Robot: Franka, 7 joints.
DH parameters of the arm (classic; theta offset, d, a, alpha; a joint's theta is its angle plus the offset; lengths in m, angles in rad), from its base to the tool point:
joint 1: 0 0.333 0 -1.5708
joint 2: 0 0 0 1.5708
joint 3: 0 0.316 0.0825 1.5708
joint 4: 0 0 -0.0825 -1.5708
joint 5: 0 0.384 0 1.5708
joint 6: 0 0 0.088 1.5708
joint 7: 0 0.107 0 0
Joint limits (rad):
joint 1: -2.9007..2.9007
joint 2: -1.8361..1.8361
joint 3: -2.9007..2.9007
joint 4: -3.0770..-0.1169
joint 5: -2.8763..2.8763
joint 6: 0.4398..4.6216
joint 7: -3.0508..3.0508
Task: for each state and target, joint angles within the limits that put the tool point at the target. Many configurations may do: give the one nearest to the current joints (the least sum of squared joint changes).
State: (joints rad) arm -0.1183 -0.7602 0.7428 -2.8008 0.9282 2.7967 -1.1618
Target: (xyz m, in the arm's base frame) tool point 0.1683 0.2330 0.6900
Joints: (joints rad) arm 0.0668 -1.2263 0.6152 -2.5833 0.9308 2.9098 -1.1618
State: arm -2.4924 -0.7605 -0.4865 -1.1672 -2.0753 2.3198 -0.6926
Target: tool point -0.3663 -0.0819 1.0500
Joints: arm -2.3651 -0.2241 -0.3729 -1.1109 -2.0846 2.3425 -0.6926
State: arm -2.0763 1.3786 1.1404 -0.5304 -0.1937 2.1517 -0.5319
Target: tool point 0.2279 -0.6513 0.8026
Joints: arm -1.7559 0.8218 1.4088 -0.6171 -0.1579 2.1208 -0.5319
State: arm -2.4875 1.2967 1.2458 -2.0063 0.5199 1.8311 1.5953
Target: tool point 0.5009 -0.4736 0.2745
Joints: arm -1.7737 1.3956 1.3263 -1.5940 0.5590 2.1116 1.5953
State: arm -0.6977 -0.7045 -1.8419 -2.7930 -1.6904 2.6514 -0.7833
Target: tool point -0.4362 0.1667 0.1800
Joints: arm -1.2549 -0.4206 -2.3259 -2.4136 -1.6863 2.5099 -0.7833
